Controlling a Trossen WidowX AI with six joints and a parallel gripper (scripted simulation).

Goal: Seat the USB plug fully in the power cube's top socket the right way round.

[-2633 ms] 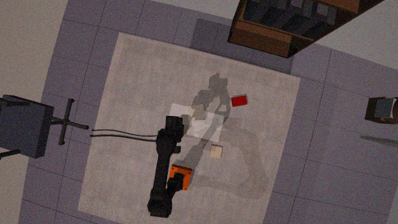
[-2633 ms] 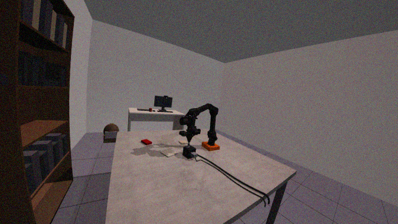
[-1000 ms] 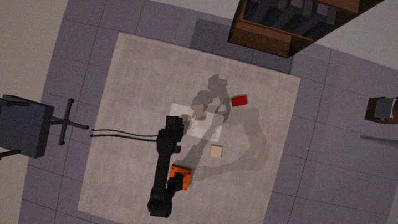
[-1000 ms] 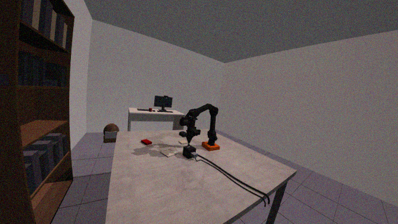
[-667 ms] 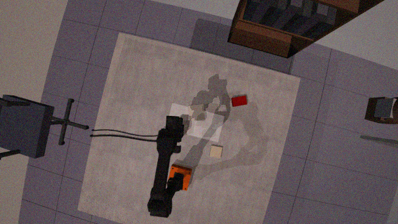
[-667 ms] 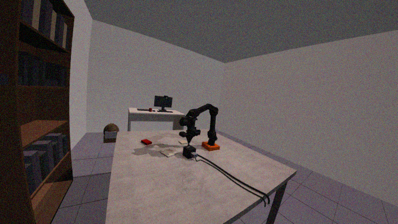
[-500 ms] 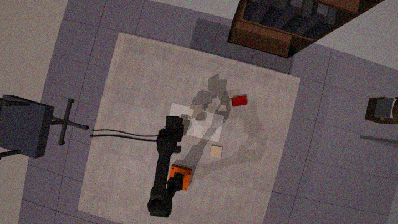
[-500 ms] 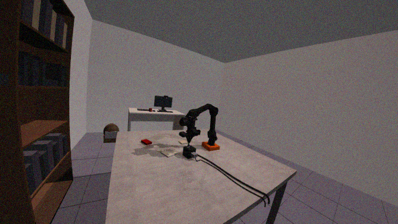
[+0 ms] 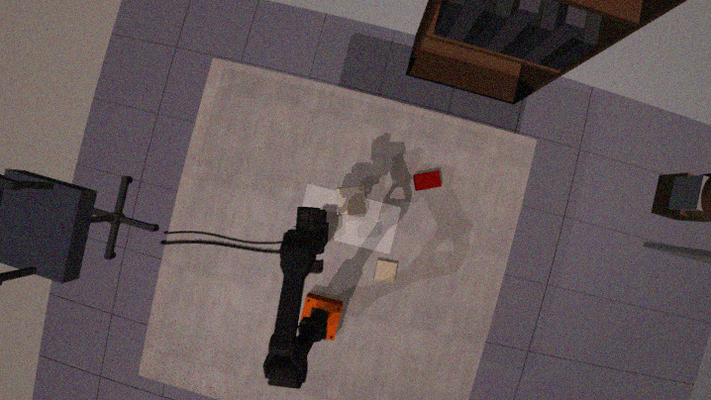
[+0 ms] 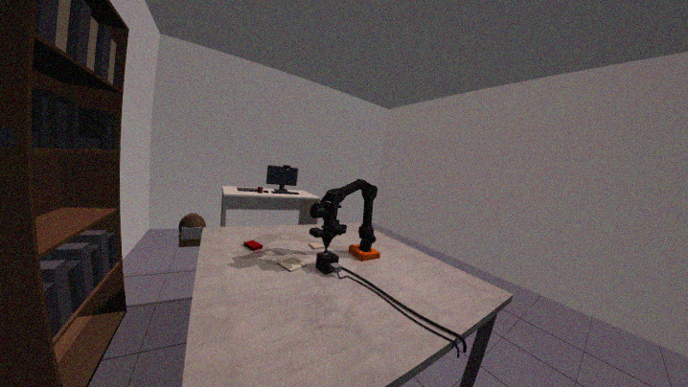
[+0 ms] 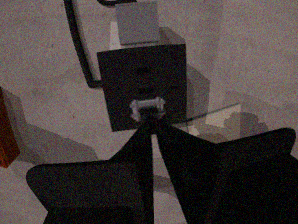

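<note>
Right now my gripper tip is 20 mm above the USB plug. The rest, counted from my gripper tip: red block (330 mm to the right, 280 mm ahead, 100 mm below).
</note>
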